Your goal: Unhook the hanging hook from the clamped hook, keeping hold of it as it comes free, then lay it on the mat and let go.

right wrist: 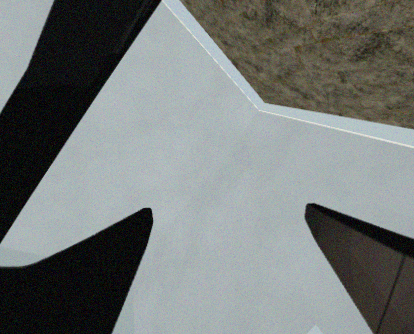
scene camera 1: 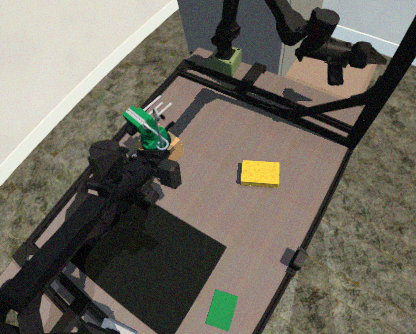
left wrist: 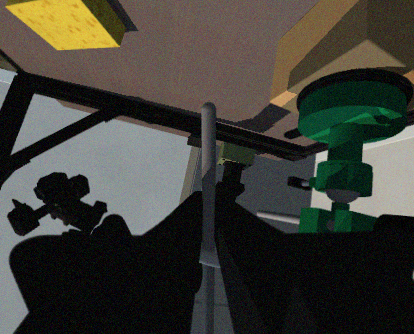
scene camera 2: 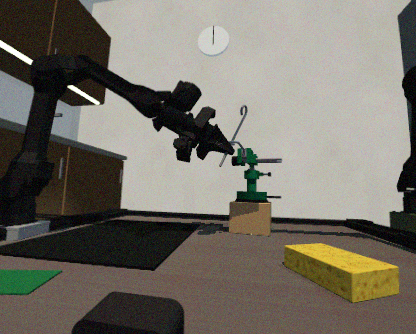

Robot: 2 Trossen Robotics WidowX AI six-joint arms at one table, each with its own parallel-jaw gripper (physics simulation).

The left gripper (scene camera 1: 168, 151) grips a thin grey hook. The right gripper (scene camera 1: 378, 61) is open and holds nothing. On the table rest a yellow sponge (scene camera 2: 356, 278) and a green card (scene camera 1: 223, 304). Also in view: a black mat (scene camera 1: 154, 264).
The yellow sponge also shows in scene camera 1 (scene camera 1: 254, 173) and in the left wrist view (left wrist: 64, 32). The left gripper also shows in the left wrist view (left wrist: 206, 199) and in scene camera 2 (scene camera 2: 233, 152). The right gripper is seen too in the right wrist view (right wrist: 228, 212) and in the left wrist view (left wrist: 31, 190). The right wrist view misses the green card: it is out of frame. The left wrist view misses the green card: it is out of frame.
